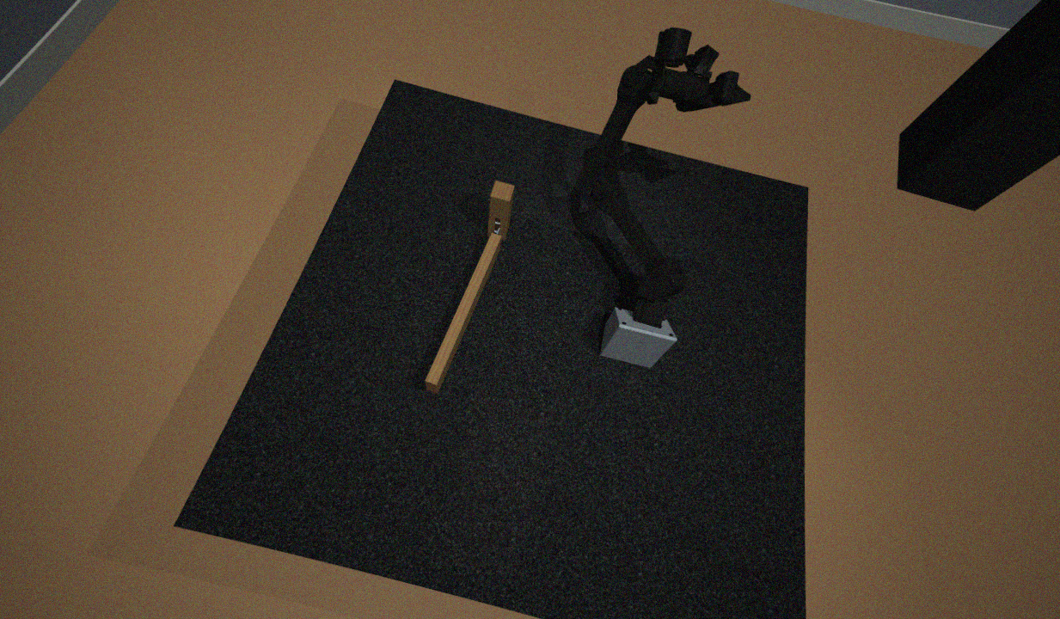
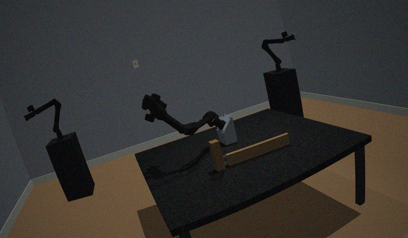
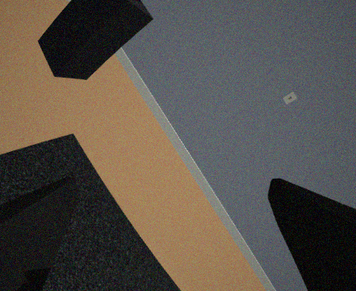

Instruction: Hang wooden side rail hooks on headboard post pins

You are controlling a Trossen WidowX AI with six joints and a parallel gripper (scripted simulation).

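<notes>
Now: gripper tip 450 mm short of the wooden headboard post, 310 mm above it and 290 mm to the right of it.
</notes>
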